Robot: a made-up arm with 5 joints.
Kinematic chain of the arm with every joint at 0, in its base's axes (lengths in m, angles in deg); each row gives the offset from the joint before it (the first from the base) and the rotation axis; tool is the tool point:
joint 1: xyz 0 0 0.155 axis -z
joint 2: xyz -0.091 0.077 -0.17 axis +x
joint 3: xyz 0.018 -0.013 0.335 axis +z
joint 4: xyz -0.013 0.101 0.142 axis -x
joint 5: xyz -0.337 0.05 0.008 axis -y
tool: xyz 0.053 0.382 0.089
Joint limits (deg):
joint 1: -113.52..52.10
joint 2: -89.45..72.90
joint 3: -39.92..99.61
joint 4: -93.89..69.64
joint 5: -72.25..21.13
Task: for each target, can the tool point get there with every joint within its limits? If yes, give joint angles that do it. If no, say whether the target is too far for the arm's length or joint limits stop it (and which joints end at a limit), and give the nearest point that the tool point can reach.
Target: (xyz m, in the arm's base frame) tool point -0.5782 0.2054 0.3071
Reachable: yes | joints -3.50 21.23 27.50 45.35 5.56
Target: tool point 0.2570 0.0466 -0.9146
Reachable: no: joint limits stop it (at a limit: joint 1, joint 2, joint 3, joint 5) | nearest point 0.2934 0.2324 -0.6011 | short by 0.366 m
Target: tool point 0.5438 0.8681 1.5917
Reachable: no: too far | nearest point 0.3008 0.5127 0.8475 | short by 0.860 m
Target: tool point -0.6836 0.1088 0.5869
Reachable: yes | joints 31.00 40.08 43.87 -13.21 8.49
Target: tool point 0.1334 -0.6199 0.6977
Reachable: yes | joints -92.49 11.85 58.76 -22.49 4.09
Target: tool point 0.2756 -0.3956 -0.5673
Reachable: no: joint limits stop it (at a limit: joint 2, joint 3, joint 5) | nearest point 0.2645 -0.3796 -0.3606 | short by 0.208 m
